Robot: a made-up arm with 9 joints.
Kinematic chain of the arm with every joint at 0, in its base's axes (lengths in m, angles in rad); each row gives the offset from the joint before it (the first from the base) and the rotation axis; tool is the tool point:
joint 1: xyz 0 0 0.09 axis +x
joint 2: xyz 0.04 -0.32 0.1 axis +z
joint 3: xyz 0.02 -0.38 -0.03 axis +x
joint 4: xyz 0.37 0 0 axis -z
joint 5: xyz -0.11 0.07 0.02 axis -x
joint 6: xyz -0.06 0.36 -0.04 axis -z
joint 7: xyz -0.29 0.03 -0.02 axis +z
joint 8: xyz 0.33 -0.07 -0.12 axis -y
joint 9: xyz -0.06 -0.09 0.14 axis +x
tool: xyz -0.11 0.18 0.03
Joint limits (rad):
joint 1: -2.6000..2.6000
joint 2: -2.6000..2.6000
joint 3: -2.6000..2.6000
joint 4: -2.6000..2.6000
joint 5: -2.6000..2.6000
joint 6: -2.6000..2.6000
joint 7: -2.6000..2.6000
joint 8: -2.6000..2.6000
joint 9: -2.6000..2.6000
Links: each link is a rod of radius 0.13 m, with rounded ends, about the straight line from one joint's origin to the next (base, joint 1, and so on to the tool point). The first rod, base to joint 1, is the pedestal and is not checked.
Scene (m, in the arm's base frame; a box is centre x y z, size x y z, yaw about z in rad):
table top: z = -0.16
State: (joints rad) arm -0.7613 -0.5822 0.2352 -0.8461 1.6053 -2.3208 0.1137 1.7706 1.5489
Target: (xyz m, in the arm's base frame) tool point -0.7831 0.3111 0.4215
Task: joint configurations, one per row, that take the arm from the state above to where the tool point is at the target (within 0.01 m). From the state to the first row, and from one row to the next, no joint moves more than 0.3 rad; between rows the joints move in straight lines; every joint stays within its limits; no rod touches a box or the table.
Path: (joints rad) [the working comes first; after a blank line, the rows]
Joints at the target: -1.4899 -1.8037 -0.3395 0.1260 2.2444 -2.1805 0.5772 2.2375 1.2283
Straight joint move there: clear.

1: -0.9070 -0.8265 0.1203 -0.6517 1.7331 -2.2927 0.2064 1.8640 1.4848
2: -1.0527 -1.0708 0.0053 -0.4572 1.8609 -2.2647 0.2991 1.9573 1.4207
3: -1.1984 -1.3151 -0.1096 -0.2628 1.9888 -2.2366 0.3918 2.0507 1.3565
4: -1.3441 -1.5594 -0.2246 -0.0684 2.1166 -2.2086 0.4845 2.1441 1.2924
5: -1.4899 -1.8037 -0.3395 0.1260 2.2444 -2.1805 0.5772 2.2375 1.2283

